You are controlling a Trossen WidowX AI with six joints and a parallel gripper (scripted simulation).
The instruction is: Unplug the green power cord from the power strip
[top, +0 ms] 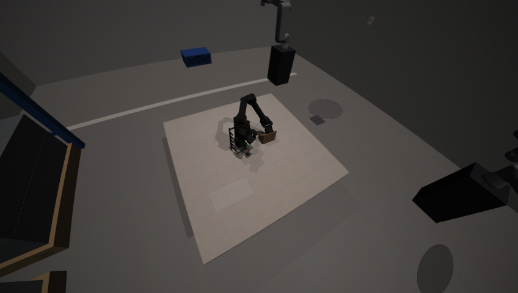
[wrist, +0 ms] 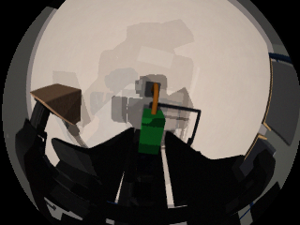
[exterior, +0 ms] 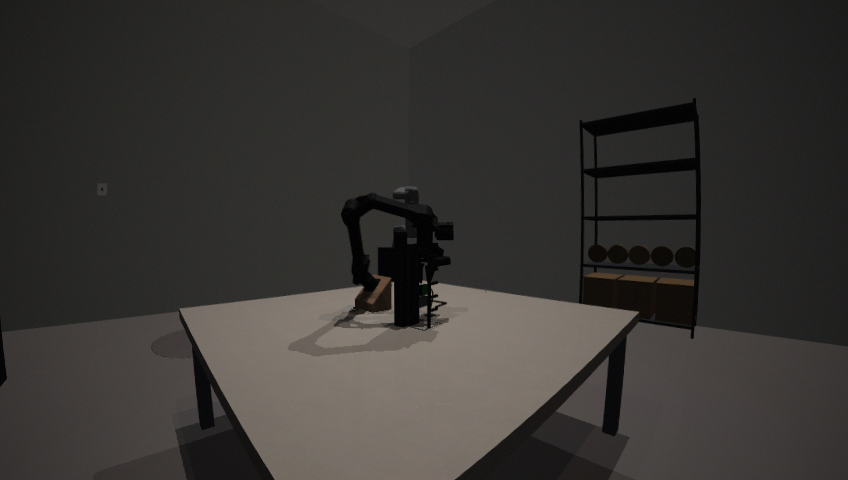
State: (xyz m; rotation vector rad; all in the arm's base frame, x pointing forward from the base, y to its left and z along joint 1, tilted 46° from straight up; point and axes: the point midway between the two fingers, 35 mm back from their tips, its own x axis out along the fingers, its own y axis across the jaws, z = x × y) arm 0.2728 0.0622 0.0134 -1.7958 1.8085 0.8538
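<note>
Right now my gripper tip is 3 cm to the left of the green plug, 1 cm short of it and 1 cm above it. From my gripper tip the other things lie so: black block (10 cm to the right, 1 cm ahead, 1 cm above).
</note>
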